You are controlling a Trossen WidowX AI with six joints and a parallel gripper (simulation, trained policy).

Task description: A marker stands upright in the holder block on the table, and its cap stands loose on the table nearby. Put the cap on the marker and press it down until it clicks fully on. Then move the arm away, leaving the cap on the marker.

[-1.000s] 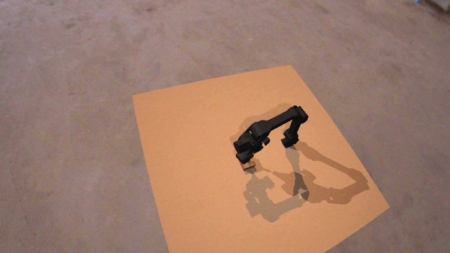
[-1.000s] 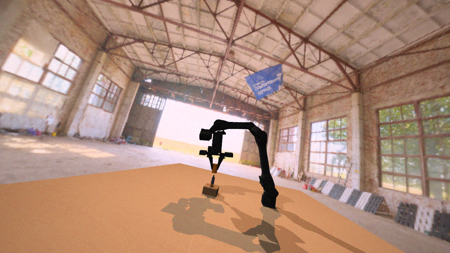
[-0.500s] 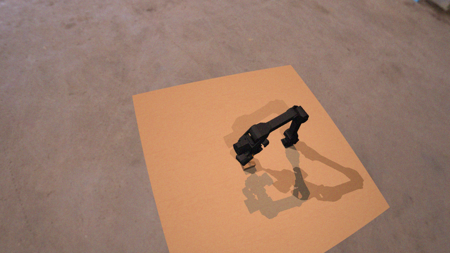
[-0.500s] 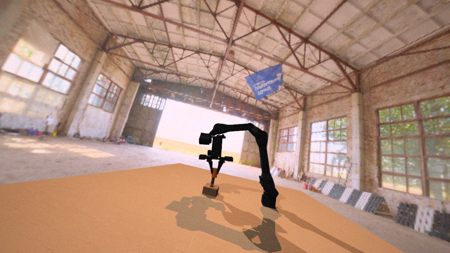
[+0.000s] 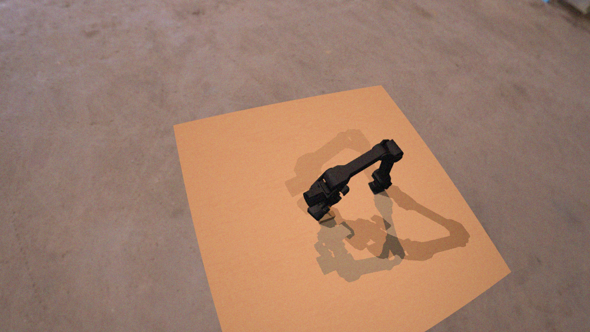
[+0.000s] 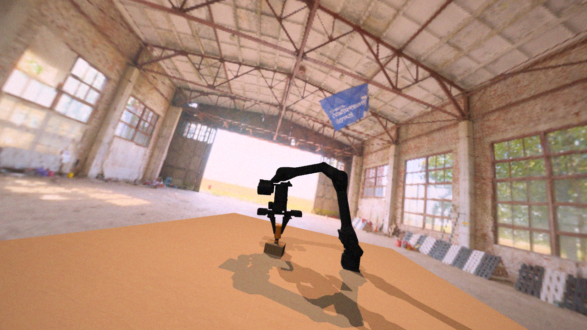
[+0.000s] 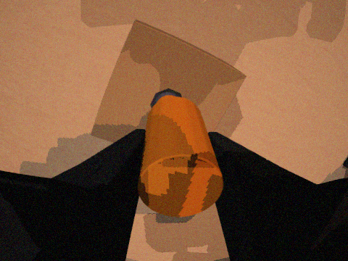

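My gripper tip is now 10 mm below the orange cap. The rest, counted from my gripper tip: brown holder block 50 mm below.
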